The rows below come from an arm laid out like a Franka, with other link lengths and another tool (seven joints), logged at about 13 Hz.
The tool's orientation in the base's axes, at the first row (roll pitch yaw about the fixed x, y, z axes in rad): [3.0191 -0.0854 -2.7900]
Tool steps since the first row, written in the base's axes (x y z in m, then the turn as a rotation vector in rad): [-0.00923 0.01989 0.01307 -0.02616 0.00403 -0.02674]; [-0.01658 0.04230 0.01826 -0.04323 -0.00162 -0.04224]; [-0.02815 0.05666 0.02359 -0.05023 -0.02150 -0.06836]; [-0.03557 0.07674 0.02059 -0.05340 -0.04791 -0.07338]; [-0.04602 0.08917 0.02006 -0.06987 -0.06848 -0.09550]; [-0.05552 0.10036 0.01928 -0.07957 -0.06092 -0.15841]
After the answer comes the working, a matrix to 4 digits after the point.
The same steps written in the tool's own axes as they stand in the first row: [0.00292 0.02326 -0.01010 0.02081 0.00920 0.02997]; [0.00255 0.04729 -0.01242 0.03739 0.00770 0.04689]; [0.00890 0.06522 -0.01506 0.04853 -0.01176 0.07187]; [0.00870 0.08610 -0.00947 0.06013 -0.03602 0.07496]; [0.01416 0.10113 -0.00661 0.08071 -0.05248 0.09707]; [0.01914 0.11466 -0.00373 0.08182 -0.04985 0.16111]
The tool's axes in the first row as the columns of a matrix, in the base's axes (rounded; the answer above uses it unrounded):
[-0.9354 -0.3320 -0.1216]
[-0.3431 0.9354 0.0856]
[0.0853 0.1217 -0.9889]

